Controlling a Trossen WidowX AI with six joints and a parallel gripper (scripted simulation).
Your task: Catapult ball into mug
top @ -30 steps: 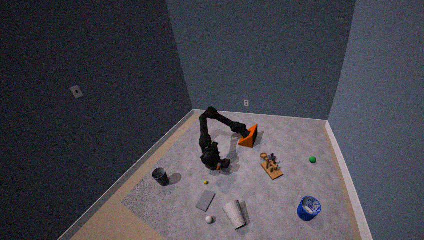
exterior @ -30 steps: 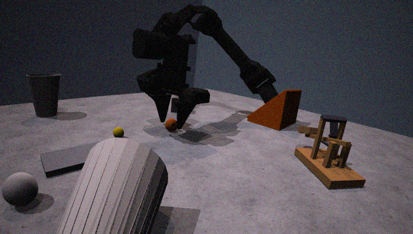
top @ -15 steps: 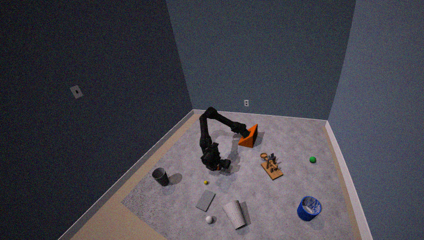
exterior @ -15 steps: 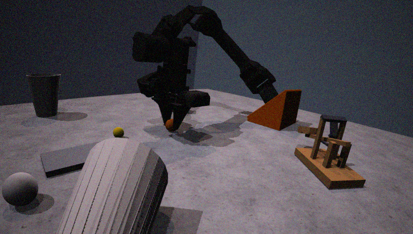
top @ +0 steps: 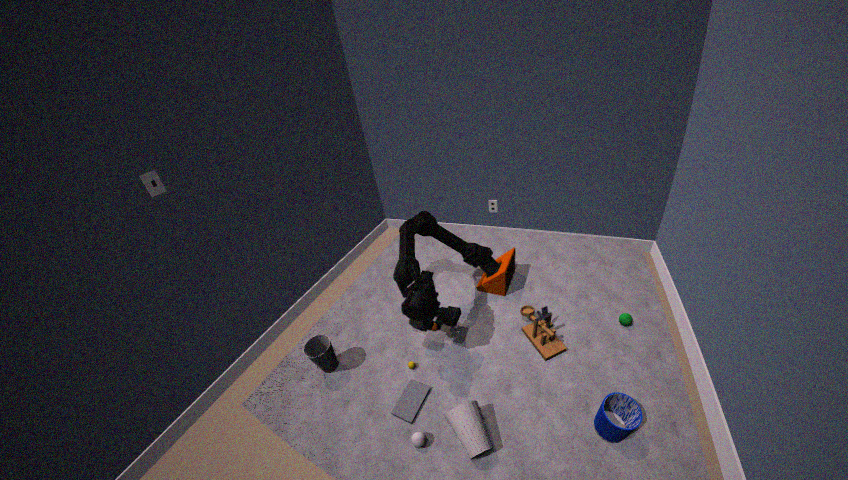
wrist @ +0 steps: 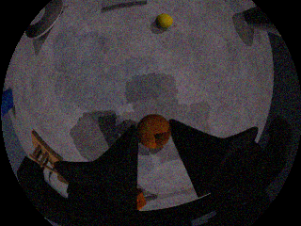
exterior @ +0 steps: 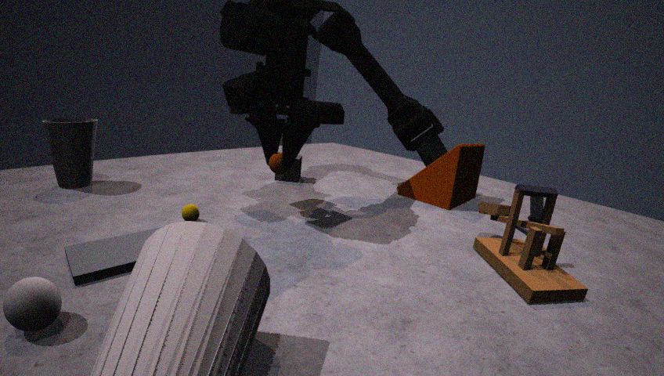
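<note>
Right now the wooden catapult is 16 cm behind my gripper tip, 32 cm to the left of it and 2 cm below it. From my gripper tip the other things lie so: grey cube: 15 cm behind, 16 cm to the right, 5 cm below; yellow ball: 13 cm ahead, 3 cm to the right, 6 cm below; orange ball: 1 cm above.
</note>
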